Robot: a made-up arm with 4 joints.
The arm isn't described. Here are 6 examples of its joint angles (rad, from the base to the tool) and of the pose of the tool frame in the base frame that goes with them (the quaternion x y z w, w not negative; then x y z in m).
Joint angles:
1: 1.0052 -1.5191 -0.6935 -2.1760
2: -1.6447 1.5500 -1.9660 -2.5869
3: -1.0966 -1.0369 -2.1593 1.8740
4: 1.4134 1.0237 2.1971 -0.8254
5: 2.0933 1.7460 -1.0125 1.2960
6: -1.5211 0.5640 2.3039 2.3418
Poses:
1: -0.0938 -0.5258 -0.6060 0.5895 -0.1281 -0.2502 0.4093
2: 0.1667 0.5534 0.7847 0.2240 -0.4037 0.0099 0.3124
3: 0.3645 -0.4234 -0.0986 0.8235 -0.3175 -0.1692 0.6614
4: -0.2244 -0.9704 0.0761 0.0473 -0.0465 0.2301 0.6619
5: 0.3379 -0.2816 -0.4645 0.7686 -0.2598 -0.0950 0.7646
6: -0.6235 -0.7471 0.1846 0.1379 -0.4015 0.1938 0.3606
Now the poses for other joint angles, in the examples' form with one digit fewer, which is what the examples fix.
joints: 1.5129 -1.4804 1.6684 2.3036
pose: 0.691 0.415 -0.128 0.578 -0.025 -0.051 0.247
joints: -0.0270 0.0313 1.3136 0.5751
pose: -0.724 -0.481 0.024 0.494 -0.057 0.118 0.197
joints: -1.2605 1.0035 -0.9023 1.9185
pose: 0.666 -0.705 -0.227 0.091 -0.316 -0.106 0.248
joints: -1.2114 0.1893 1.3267 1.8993
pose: -0.770 -0.439 0.444 0.130 -0.359 0.116 0.234
